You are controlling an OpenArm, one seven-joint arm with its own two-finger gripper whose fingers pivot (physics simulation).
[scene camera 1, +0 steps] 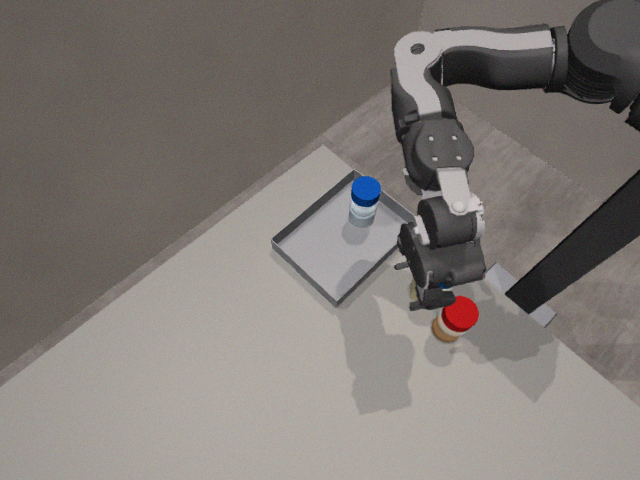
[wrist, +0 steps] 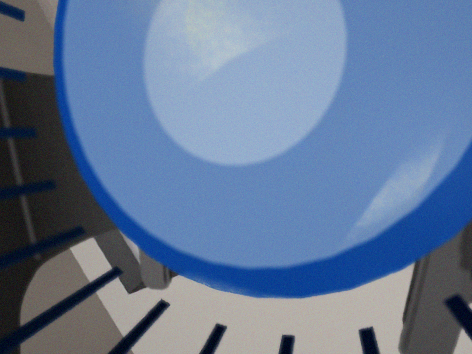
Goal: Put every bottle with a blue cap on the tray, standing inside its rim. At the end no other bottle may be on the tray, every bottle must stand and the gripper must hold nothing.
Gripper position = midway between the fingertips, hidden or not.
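Note:
There's a grey tray point(scene camera 1: 335, 257), and the wrist camera has that tray point(wrist: 117, 249) as well. I can also see a red-capped bottle point(scene camera 1: 452, 322) and a blue-capped bottle point(scene camera 1: 365, 192). As for my gripper point(scene camera 1: 419, 284), I see it in the wrist view point(wrist: 280, 198) too.

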